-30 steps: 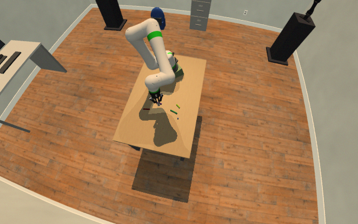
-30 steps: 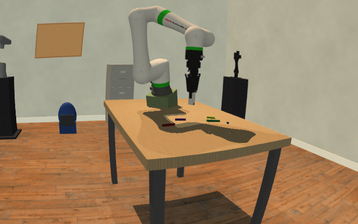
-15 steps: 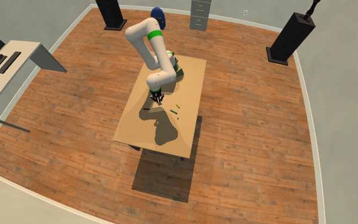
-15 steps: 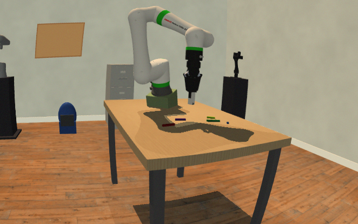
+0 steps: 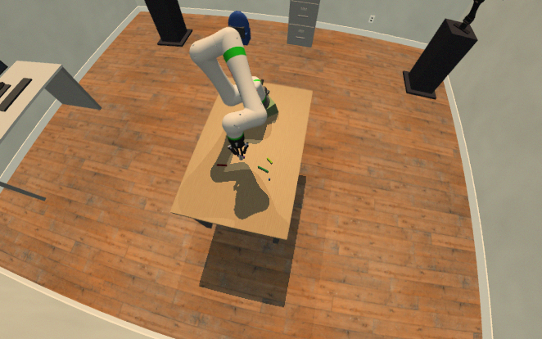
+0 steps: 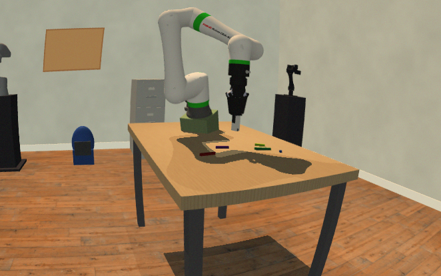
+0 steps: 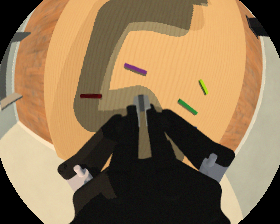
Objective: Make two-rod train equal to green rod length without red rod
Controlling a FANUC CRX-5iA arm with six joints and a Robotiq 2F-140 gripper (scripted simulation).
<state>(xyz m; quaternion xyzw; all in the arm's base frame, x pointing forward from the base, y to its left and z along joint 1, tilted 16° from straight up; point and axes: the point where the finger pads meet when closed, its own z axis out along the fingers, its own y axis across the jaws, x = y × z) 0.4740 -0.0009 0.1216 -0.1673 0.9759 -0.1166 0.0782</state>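
The lime rod lies 60 mm behind my hand, 180 mm to the left of it and 120 mm below it. From my hand the other things lie so: red rod 40 mm ahead, 140 mm to the right, 120 mm below; then purple rod 60 mm behind, 30 mm to the right, 120 mm below; then grey rod 30 mm below.
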